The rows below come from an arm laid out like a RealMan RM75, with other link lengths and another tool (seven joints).
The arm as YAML. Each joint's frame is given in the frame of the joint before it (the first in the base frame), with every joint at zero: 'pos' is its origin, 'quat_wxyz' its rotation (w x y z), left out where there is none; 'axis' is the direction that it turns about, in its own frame. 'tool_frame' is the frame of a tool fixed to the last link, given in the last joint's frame.
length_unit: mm
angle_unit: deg
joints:
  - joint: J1
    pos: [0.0, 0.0, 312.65]
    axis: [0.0, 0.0, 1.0]
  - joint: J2
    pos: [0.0, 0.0, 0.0]
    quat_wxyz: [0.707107, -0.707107, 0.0, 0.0]
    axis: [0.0, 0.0, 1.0]
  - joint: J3
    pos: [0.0, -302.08, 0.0]
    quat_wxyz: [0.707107, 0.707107, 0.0, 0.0]
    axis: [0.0, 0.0, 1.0]
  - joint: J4
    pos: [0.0, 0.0, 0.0]
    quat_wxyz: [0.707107, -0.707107, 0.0, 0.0]
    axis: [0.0, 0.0, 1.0]
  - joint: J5
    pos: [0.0, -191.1, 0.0]
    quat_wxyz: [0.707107, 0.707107, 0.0, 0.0]
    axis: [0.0, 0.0, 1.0]
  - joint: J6
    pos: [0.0, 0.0, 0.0]
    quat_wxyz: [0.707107, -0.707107, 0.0, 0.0]
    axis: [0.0, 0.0, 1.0]
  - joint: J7
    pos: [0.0, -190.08, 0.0]
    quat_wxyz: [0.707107, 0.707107, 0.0, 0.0]
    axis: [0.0, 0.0, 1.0]
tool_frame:
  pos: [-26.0, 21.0, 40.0]
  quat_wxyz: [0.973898, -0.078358, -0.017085, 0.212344]
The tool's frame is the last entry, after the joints.
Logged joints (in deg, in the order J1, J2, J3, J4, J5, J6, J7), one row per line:
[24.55, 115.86, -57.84, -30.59, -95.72, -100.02, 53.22]
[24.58, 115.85, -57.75, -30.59, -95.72, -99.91, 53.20]
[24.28, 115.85, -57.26, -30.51, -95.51, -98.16, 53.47]
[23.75, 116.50, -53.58, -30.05, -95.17, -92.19, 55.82]
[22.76, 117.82, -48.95, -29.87, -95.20, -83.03, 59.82]
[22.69, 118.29, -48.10, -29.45, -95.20, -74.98, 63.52]
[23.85, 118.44, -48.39, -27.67, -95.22, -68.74, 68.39]
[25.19, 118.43, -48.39, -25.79, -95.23, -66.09, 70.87]
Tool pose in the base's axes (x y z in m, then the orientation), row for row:
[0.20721, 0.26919, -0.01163, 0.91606, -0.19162, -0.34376, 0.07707]
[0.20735, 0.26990, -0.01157, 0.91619, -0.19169, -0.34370, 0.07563]
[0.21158, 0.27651, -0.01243, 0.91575, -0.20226, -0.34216, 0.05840]
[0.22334, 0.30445, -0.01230, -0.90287, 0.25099, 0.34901, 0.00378]
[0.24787, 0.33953, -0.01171, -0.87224, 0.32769, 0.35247, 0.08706]
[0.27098, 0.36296, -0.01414, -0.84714, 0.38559, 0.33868, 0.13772]
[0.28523, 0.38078, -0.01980, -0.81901, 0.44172, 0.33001, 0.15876]
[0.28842, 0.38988, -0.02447, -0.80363, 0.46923, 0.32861, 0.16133]
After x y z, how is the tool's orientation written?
As a quaternion, x y z w.
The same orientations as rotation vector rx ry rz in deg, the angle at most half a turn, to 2 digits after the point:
[157.26, -32.90, -59.01]
[157.42, -32.94, -59.05]
[158.98, -35.11, -59.40]
[-162.13, 45.07, 62.67]
[-148.86, 55.92, 60.15]
[-140.41, 63.91, 56.14]
[-134.16, 72.36, 54.06]
[-131.45, 76.75, 53.75]

